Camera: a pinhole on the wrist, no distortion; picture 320 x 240 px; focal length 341.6 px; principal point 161.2 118.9 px. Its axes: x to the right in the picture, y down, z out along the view. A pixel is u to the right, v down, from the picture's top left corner.
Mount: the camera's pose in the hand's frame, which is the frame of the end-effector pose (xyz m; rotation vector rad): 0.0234 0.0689 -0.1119 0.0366 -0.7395 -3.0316
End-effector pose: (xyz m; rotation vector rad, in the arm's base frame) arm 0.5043 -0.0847 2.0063 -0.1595 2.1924 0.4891
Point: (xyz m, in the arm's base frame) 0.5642 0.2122 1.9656
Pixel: 163 101
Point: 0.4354 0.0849 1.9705
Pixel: 40 89
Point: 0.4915 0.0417 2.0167
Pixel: 188 163
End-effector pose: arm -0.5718 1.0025 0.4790 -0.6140 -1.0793 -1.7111
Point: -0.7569 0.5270 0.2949
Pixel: behind the camera
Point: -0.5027 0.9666 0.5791
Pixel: 27 186
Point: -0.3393 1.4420 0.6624
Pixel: 255 187
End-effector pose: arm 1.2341 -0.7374 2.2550 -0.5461 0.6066 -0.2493
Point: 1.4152 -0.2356 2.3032
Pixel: 206 67
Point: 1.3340 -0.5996 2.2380
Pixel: 133 190
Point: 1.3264 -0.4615 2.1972
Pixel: 180 46
